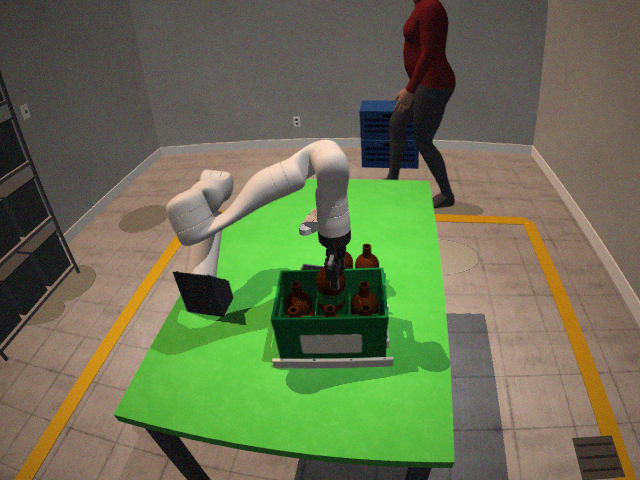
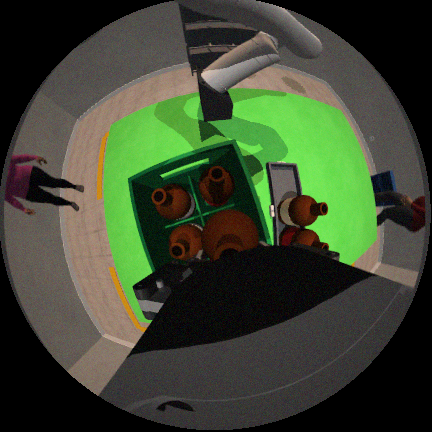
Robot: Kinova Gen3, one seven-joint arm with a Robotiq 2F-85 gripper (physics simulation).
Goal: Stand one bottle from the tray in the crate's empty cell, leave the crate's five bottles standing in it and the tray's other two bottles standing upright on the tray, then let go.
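Seen in the pictures: gripper, fingertip midpoint: (image 1: 338, 279); arm's base, link origin: (image 1: 201, 276) (image 2: 212, 82).
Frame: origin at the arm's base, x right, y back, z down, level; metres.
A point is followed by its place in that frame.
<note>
My gripper (image 1: 334, 279) {y -0.419, x 0.076, z -0.068 m} (image 2: 231, 253) {y -0.419, x 0.076, z -0.068 m} is shut on a brown bottle (image 1: 330, 297) {y -0.401, x 0.107, z -0.033 m} (image 2: 230, 231) {y -0.388, x 0.074, z -0.097 m}, held upright in the back middle cell of the green crate (image 1: 286, 338) {y -0.301, x 0.210, z 0.015 m} (image 2: 248, 185) {y -0.338, x 0.028, z -0.050 m}. It sits higher than its neighbours, its lower part inside the cell; its base is hidden. Around it stand a back left bottle (image 1: 297, 300) {y -0.311, x 0.088, z -0.001 m} (image 2: 216, 185) {y -0.319, x 0.070, z -0.014 m}, a back right bottle (image 1: 364, 300) {y -0.485, x 0.083, z -0.002 m}, a front left bottle (image 1: 293, 311) {y -0.318, x 0.168, z -0.039 m} (image 2: 172, 201) {y -0.325, x 0.152, z -0.005 m}, a front middle bottle (image 1: 329, 310) {y -0.405, x 0.160, z -0.039 m} (image 2: 186, 241) {y -0.398, x 0.142, z -0.012 m} and a front right bottle (image 1: 366, 310) {y -0.493, x 0.157, z -0.038 m}. Two bottles, one (image 1: 367, 259) {y -0.487, x -0.093, z -0.001 m} (image 2: 302, 210) {y -0.402, x -0.096, z 0.006 m} and another (image 1: 348, 259) (image 2: 305, 237), stand upright on the tray (image 1: 310, 267) {y -0.296, x -0.186, z 0.105 m} (image 2: 285, 177) {y -0.306, x -0.150, z 0.118 m}.
A white rail (image 1: 333, 362) {y -0.412, x 0.214, z 0.097 m} lies along the crate's front base on the green table (image 1: 222, 392) {y -0.135, x 0.323, z 0.123 m}. A black angular block (image 1: 204, 293) {y -0.018, x 0.043, z 0.031 m} (image 2: 216, 105) {y -0.061, x 0.004, z 0.052 m} is left of the crate. A person in red (image 1: 429, 51) (image 2: 417, 212) stands behind the table near blue crates (image 1: 375, 129) (image 2: 384, 187).
</note>
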